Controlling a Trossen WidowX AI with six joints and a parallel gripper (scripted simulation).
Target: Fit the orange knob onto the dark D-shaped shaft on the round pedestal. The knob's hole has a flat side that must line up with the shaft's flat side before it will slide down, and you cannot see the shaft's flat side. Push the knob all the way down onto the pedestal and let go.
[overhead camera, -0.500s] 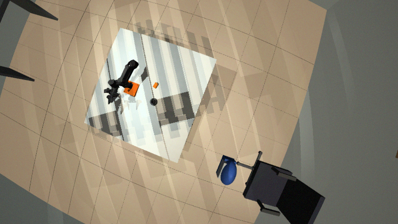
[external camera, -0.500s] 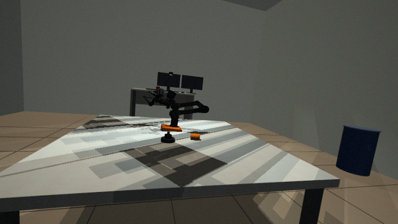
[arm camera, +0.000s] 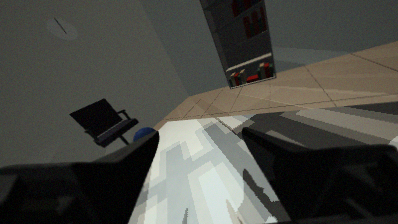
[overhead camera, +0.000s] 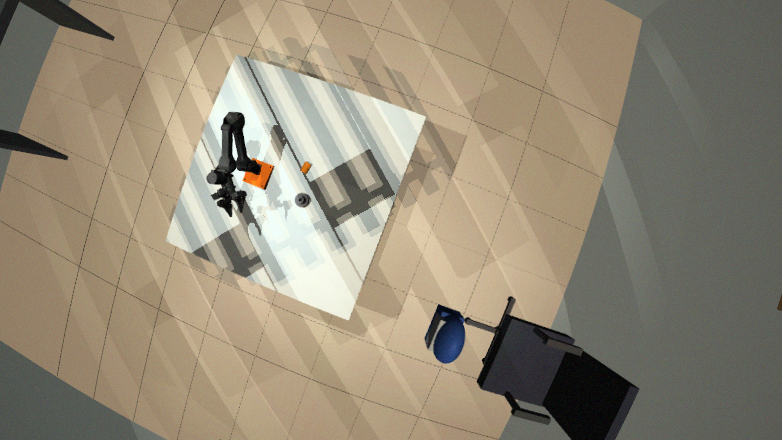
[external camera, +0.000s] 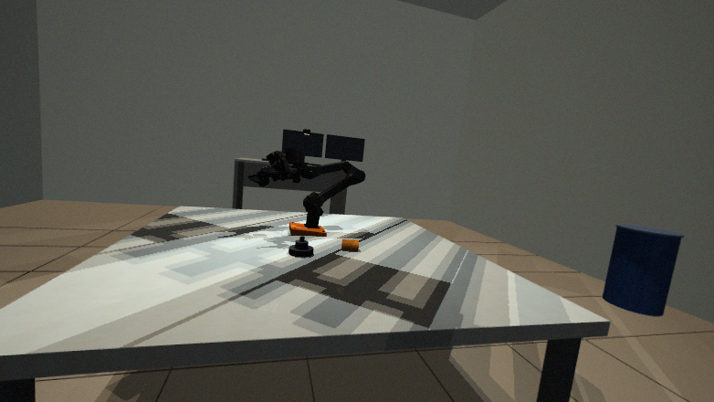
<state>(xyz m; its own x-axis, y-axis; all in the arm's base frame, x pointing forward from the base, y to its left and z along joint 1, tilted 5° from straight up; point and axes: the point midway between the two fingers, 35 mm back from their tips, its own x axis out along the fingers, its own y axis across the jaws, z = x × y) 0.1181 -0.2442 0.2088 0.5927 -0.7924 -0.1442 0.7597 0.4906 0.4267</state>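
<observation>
My gripper tip is 36 cm to the right of the orange knob, 23 cm above it and 17 cm short of it. Also, from my gripper tip: round dark pedestal 22 cm below, 21 cm ahead, 18 cm to the left.
</observation>
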